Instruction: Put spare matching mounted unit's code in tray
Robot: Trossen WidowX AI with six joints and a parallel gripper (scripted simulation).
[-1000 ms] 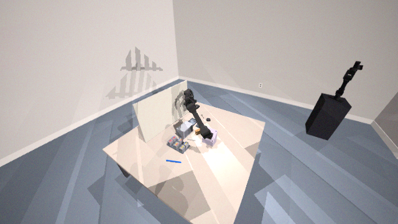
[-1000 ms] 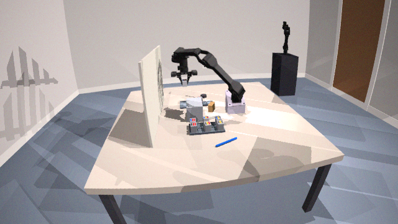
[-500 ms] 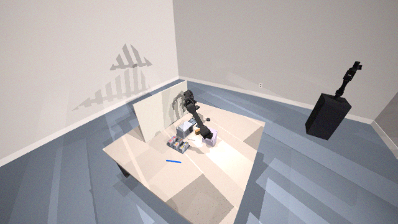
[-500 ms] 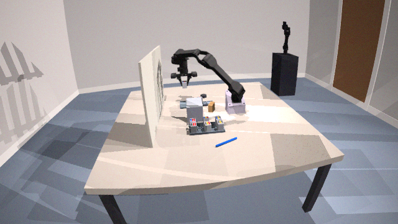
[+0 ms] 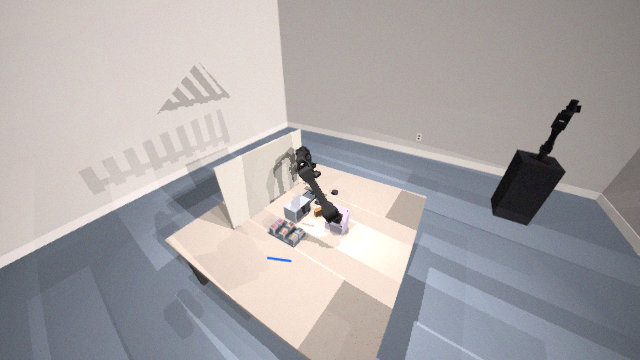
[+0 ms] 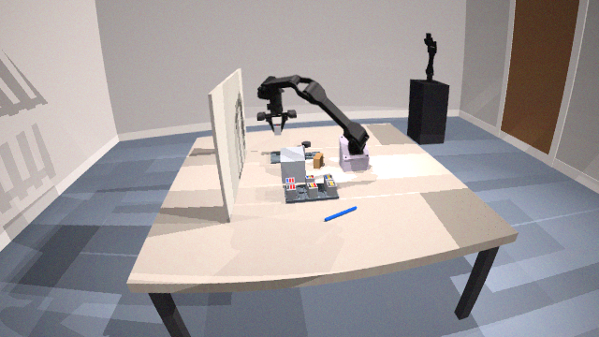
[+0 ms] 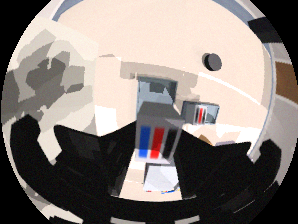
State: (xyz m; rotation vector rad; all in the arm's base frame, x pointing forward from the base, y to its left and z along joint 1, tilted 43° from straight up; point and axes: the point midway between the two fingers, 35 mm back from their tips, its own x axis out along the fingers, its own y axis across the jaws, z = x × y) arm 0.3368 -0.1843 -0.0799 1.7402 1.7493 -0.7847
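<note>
Right now my gripper tip is 13 cm above the flat grey tray and 1 cm past it. Also, from my gripper tip: black disc 15 cm behind, 13 cm to the right, 12 cm below; grey mounted unit 22 cm to the left, 8 cm below, 5 cm behind; spare 2 cm above.
</note>
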